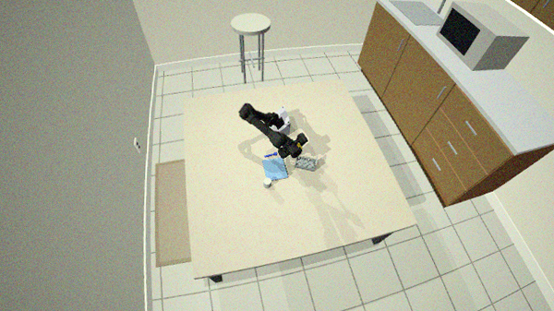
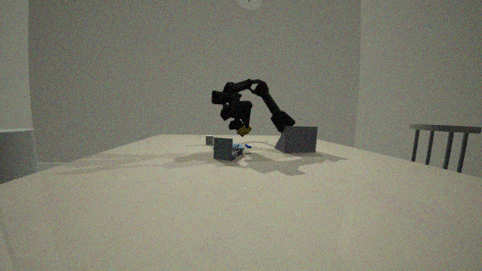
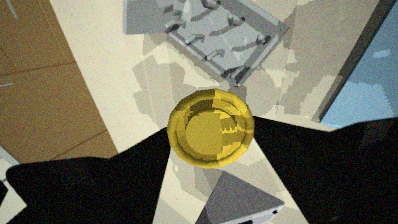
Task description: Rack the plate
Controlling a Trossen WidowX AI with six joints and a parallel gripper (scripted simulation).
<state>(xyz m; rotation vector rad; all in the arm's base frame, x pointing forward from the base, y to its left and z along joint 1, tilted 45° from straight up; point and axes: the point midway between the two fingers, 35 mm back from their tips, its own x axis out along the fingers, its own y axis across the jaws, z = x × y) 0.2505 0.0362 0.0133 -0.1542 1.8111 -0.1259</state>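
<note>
My gripper tip is now 70 mm short of the grey dish rack, 30 mm to the right of it and 70 mm above it. Round my gripper tip: blue mat: 50 mm ahead, 160 mm to the right, 90 mm below; then blue spoon: 60 mm behind, 140 mm to the right, 90 mm below; then yellow plate: 10 mm above.
</note>
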